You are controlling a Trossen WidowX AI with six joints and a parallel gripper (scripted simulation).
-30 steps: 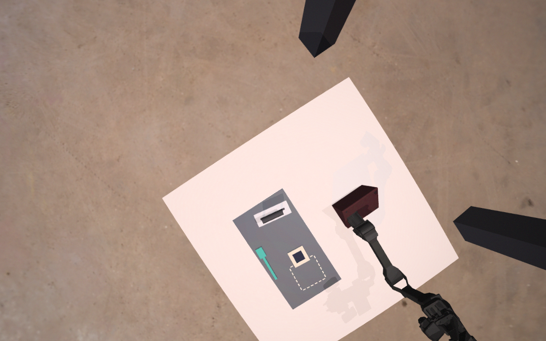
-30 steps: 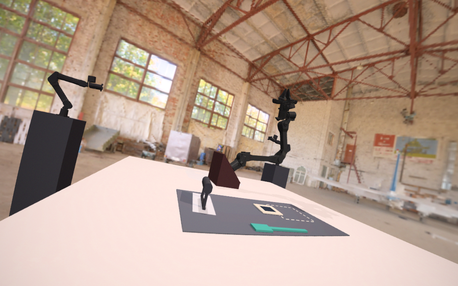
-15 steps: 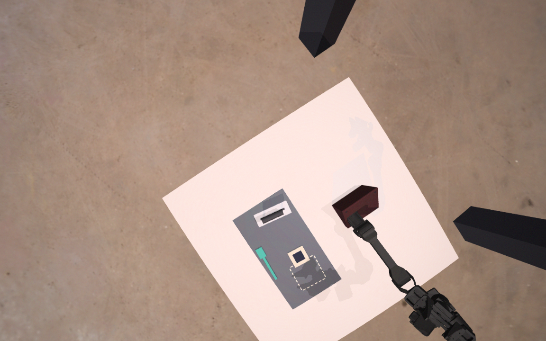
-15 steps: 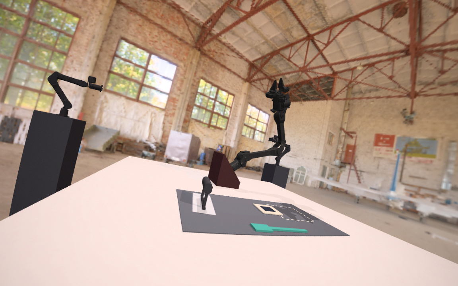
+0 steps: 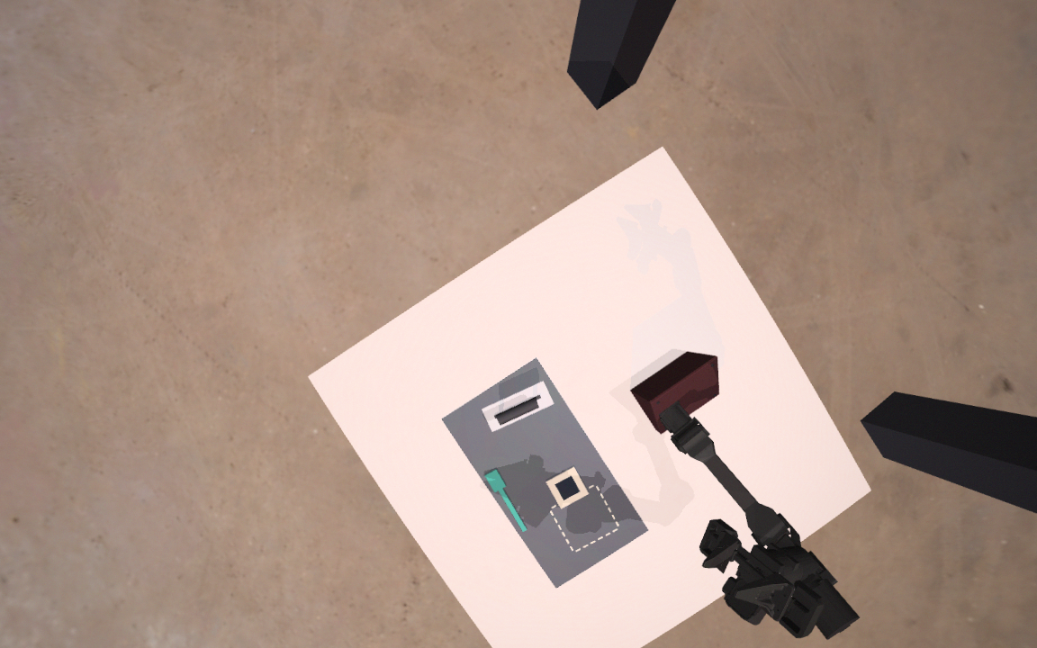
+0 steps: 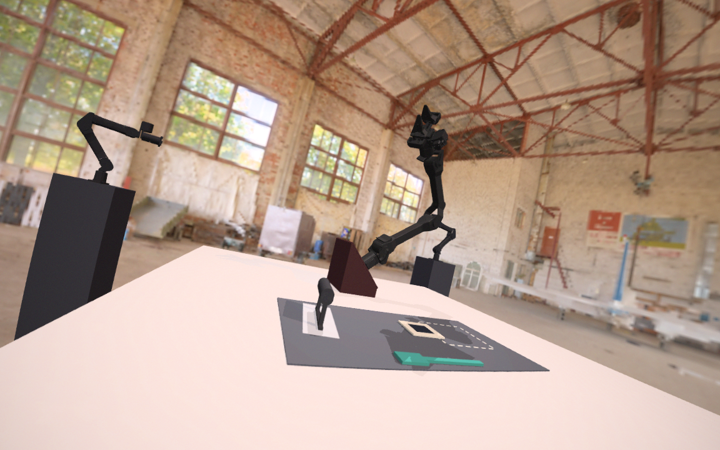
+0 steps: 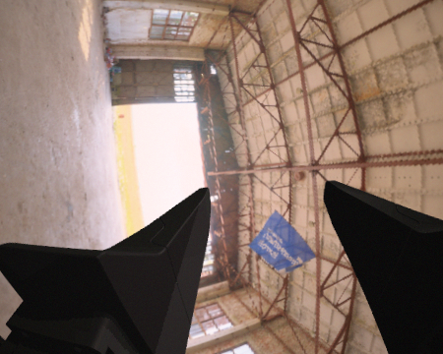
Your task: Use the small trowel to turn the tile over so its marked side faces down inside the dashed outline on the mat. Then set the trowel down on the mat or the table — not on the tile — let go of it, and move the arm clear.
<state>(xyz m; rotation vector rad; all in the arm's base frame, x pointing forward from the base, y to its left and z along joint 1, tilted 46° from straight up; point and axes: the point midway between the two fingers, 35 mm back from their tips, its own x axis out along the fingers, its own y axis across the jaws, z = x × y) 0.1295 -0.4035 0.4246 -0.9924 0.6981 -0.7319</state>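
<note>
My gripper tip is 660 mm above the trowel, 250 mm to the left of it and 140 mm short of it. The rest, counted from my gripper tip: cream tile: 700 mm below, 190 mm ahead, 40 mm to the left; then teal flat piece: 700 mm below, 360 mm ahead, 60 mm to the right; then grey mat: 720 mm below, 220 mm ahead, 30 mm to the right.
</note>
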